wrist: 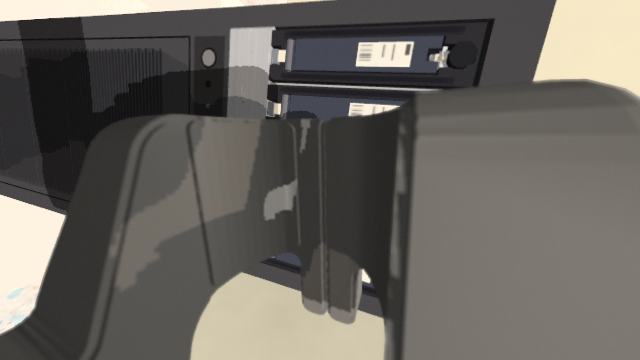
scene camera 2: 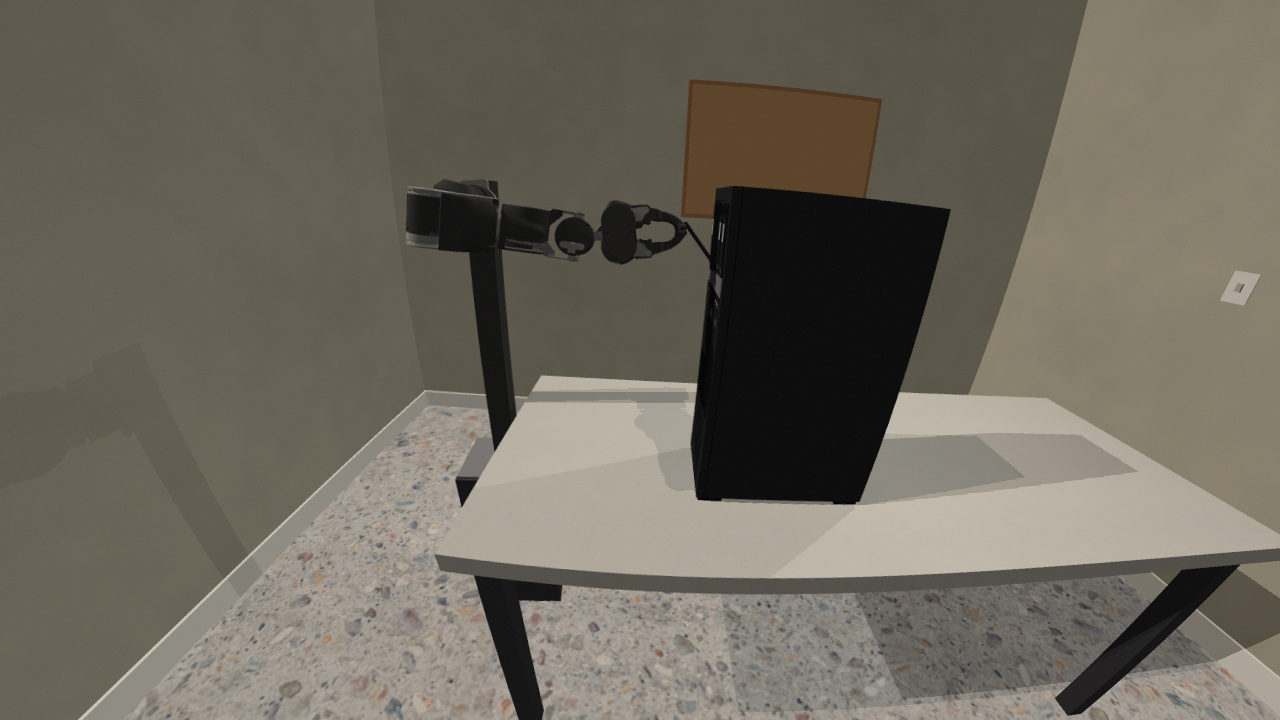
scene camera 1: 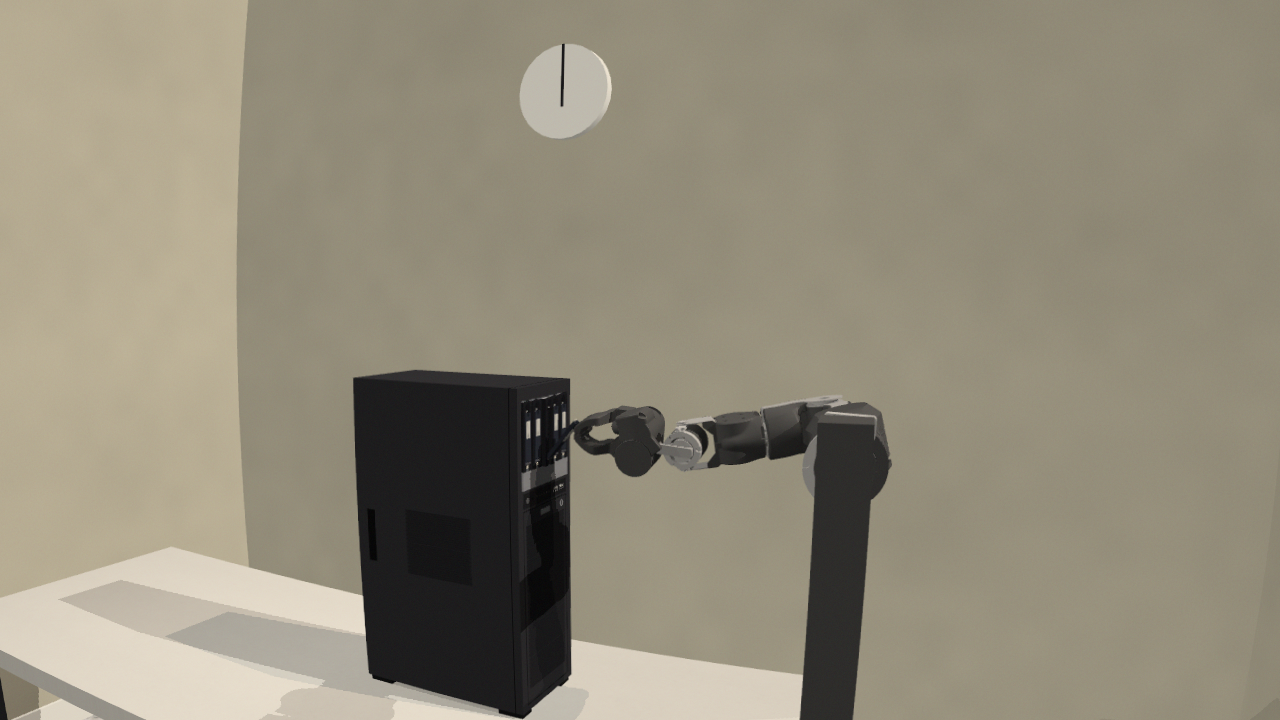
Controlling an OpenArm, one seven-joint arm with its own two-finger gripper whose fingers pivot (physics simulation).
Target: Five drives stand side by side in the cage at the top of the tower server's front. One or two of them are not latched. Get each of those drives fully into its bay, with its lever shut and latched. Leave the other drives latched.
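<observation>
The black tower server stands upright, its drive cage at the top front. One dark lever slants out and up from the cage front, so it is open. In the wrist view one drive has its lever flat against its front, and part of a second drive shows beside it. The remaining drives are mostly hidden behind the fingers there. My gripper is shut with its fingertips together, at the raised end of the open lever. Whether they touch is unclear.
The server stands on a white table. The arm's dark post rises in front of the server. A brown board and a round clock hang on walls. A silver strip borders the drive cage.
</observation>
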